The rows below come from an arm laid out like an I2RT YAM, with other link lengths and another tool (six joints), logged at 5 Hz.
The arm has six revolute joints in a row. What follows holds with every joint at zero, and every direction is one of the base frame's.
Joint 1 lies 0.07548 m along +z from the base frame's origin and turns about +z.
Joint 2 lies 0.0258 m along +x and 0.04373 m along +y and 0.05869 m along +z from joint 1 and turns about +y.
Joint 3 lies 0.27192 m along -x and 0.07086 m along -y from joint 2 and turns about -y.
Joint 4 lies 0.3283 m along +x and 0.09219 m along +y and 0.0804 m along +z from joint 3 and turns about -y.
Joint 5 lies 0.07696 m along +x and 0.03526 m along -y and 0.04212 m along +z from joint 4 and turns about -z.
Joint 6 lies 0.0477 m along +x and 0.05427 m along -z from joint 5 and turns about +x.
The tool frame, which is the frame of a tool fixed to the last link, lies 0.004 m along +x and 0.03 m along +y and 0.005 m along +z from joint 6; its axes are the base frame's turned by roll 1.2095, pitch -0.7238 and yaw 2.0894 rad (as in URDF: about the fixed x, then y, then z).
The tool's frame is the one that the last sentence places.
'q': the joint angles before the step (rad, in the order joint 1, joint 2, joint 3, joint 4, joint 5, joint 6). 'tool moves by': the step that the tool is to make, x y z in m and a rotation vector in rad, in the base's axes. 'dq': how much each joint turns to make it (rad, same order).
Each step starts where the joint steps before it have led.
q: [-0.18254, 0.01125, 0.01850, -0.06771, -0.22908, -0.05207]
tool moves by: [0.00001, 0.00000, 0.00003, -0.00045, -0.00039, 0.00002]
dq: [0.00000, 0.00005, 0.00000, 0.00043, 0.00001, -0.00038]
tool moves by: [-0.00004, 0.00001, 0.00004, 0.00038, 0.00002, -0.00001]
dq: [0.00002, -0.00047, 0.00001, -0.00048, 0.00001, 0.00038]
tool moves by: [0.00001, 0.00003, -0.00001, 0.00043, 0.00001, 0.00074]
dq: [0.00000, 0.00040, 0.00000, 0.00040, -0.00077, 0.00039]
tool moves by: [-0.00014, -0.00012, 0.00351, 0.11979, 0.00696, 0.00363]
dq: [0.00001, -0.00033, -0.00001, -0.00109, -0.01066, 0.11939]
